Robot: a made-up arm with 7 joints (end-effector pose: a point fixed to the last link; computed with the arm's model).
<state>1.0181 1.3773 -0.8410 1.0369 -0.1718 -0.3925 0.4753</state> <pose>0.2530 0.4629 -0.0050 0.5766 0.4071 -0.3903 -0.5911</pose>
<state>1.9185 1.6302 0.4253 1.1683 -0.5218 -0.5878 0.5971</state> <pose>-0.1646 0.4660 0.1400 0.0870 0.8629 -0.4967 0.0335</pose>
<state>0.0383 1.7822 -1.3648 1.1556 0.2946 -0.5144 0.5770</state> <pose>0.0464 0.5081 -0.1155 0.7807 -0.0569 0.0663 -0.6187</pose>
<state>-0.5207 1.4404 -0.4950 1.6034 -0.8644 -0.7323 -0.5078</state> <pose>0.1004 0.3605 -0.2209 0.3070 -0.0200 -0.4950 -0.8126</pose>
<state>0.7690 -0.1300 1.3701 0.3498 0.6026 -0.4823 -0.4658</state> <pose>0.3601 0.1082 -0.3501 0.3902 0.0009 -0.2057 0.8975</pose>
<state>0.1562 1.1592 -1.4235 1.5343 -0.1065 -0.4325 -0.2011</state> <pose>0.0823 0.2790 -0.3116 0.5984 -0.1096 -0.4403 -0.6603</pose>
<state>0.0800 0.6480 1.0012 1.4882 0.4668 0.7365 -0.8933</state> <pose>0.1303 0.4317 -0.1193 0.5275 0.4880 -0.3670 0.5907</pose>
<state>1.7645 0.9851 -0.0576 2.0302 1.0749 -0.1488 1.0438</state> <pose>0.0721 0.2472 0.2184 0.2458 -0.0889 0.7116 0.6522</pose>
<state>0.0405 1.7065 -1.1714 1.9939 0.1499 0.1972 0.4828</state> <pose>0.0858 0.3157 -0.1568 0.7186 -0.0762 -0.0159 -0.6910</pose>
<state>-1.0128 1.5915 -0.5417 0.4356 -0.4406 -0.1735 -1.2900</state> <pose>0.0101 0.5880 -0.0891 0.2447 0.4811 -0.1131 -0.8342</pose>
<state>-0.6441 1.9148 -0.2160 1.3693 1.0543 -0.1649 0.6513</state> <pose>0.2118 0.4253 -0.0749 0.8582 -0.0355 -0.2317 -0.4567</pose>
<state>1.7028 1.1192 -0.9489 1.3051 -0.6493 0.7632 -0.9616</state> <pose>0.2893 0.3316 0.1654 0.0566 -0.9044 0.3990 -0.1399</pose>
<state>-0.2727 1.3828 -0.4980 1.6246 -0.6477 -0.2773 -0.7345</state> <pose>0.1472 0.3472 -0.2033 0.3138 0.3260 -0.5982 -0.6614</pose>
